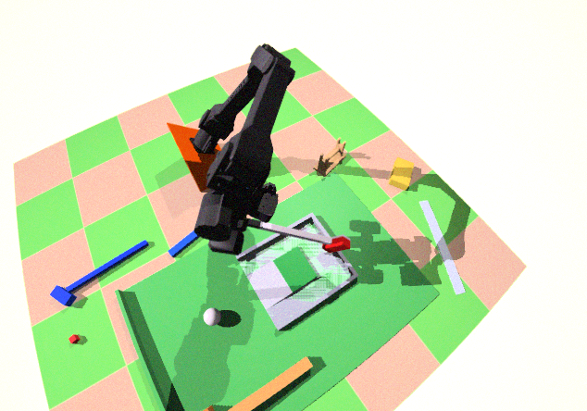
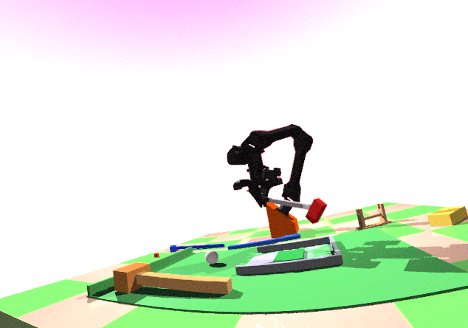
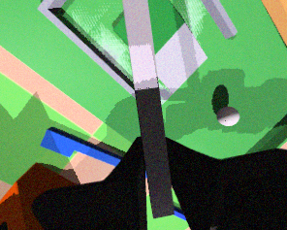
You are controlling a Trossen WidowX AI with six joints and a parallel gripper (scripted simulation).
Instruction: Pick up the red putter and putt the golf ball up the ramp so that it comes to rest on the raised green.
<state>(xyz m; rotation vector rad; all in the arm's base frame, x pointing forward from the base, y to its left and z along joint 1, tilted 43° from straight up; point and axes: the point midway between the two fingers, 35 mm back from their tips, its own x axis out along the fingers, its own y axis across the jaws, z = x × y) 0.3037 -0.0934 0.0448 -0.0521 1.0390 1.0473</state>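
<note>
Now: gripper tip 8 cm short of the red putter and 9 cm to the right of it. Round my gripper tip: tiny red cube: 4 cm behind, 51 cm to the right, 14 cm below; then white golf ball: 11 cm ahead, 17 cm to the right, 13 cm below; then yellow block: 8 cm ahead, 54 cm to the left, 14 cm below.
</note>
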